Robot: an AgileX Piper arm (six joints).
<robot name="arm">
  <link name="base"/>
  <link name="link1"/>
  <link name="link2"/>
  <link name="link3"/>
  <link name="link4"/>
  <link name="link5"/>
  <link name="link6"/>
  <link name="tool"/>
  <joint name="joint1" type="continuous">
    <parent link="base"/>
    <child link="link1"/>
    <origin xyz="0 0 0.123" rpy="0 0 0"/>
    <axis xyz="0 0 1"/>
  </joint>
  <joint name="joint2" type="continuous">
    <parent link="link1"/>
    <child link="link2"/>
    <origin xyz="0 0 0" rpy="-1.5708 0 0"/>
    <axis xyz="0 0 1"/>
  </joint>
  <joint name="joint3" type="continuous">
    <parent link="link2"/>
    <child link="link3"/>
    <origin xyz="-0.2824 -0.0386 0" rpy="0 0 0"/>
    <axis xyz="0 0 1"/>
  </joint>
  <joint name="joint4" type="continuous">
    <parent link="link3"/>
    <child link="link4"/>
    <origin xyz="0.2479 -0.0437 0" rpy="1.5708 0 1.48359"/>
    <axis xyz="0 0 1"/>
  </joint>
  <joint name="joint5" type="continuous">
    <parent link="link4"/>
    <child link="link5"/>
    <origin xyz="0 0 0" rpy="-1.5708 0 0"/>
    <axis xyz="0 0 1"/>
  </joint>
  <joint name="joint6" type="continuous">
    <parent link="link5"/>
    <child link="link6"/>
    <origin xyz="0 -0.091 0" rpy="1.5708 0 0"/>
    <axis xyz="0 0 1"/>
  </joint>
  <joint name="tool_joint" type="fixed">
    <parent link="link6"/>
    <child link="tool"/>
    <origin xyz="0 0 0" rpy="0 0 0"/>
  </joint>
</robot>
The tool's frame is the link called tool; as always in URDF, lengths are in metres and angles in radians. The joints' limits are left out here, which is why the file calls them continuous.
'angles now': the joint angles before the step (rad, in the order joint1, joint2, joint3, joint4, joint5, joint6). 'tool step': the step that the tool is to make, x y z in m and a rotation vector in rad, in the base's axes. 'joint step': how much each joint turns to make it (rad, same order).
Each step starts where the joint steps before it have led.
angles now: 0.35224, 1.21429, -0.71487, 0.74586, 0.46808, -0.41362
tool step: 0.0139, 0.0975, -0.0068, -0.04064, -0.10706, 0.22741
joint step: 0.33013, 0.24074, -0.17066, -0.04338, -0.19340, 0.00862
